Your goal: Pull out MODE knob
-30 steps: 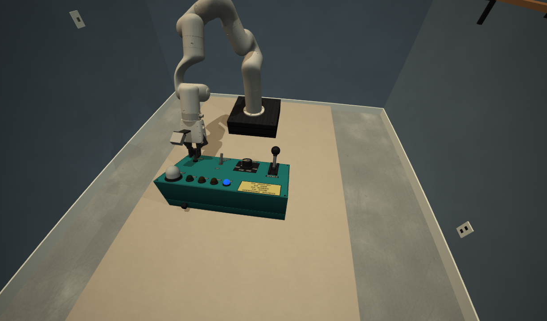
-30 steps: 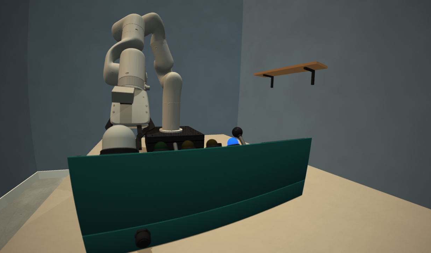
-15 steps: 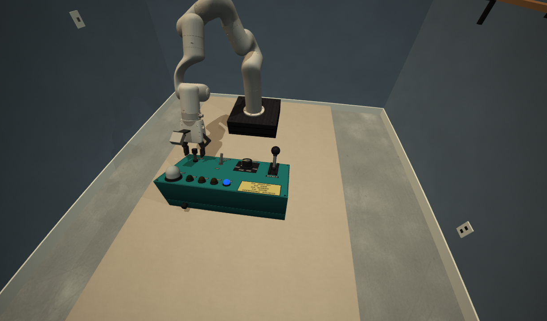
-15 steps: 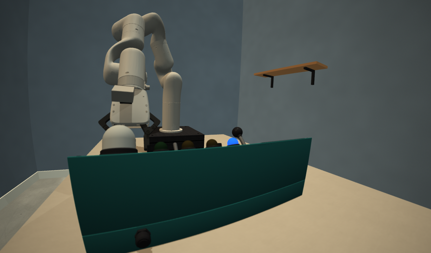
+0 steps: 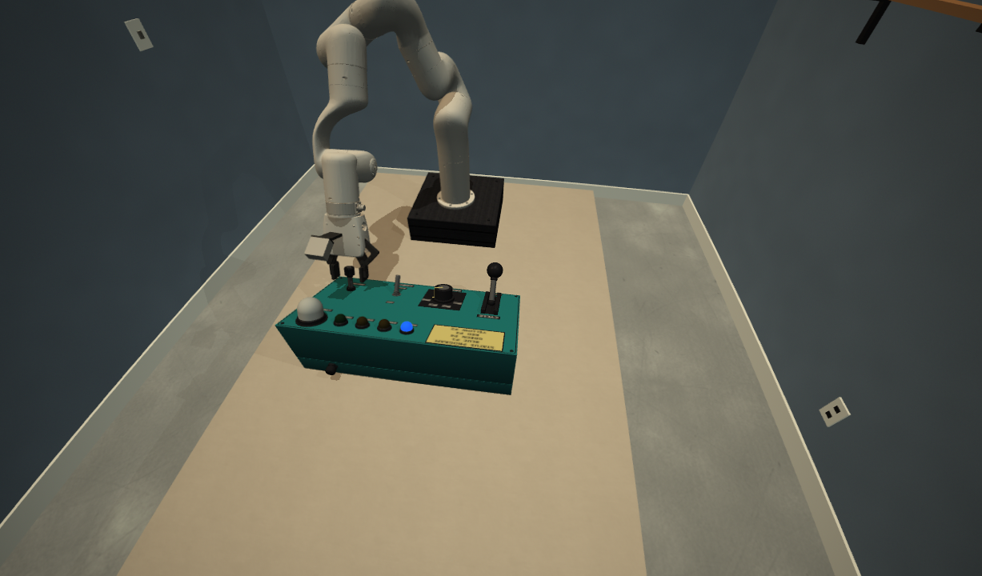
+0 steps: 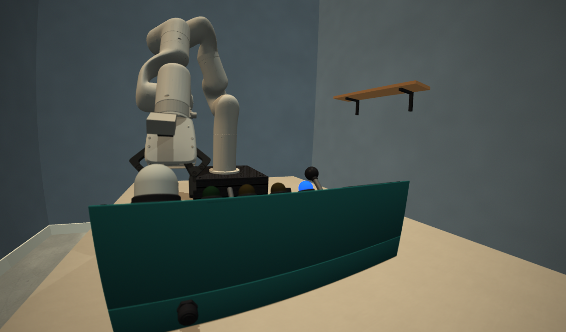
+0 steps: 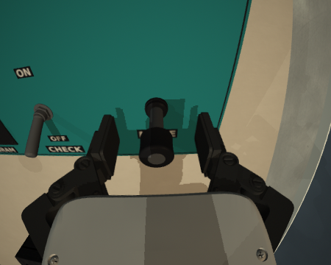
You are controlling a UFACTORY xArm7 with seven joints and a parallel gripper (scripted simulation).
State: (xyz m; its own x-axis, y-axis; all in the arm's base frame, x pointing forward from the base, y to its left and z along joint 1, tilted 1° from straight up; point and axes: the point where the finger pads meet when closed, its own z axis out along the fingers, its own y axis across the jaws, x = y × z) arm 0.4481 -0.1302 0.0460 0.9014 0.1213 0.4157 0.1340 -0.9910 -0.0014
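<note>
Now: the black mode knob right at my hand. Also, from my hand: check toggle (1 cm behind, 12 cm to the left, 2 cm below); then program dial (2 cm behind, 23 cm to the left, 2 cm below); then teal console (2 cm ahead, 18 cm to the left, 4 cm below).
</note>
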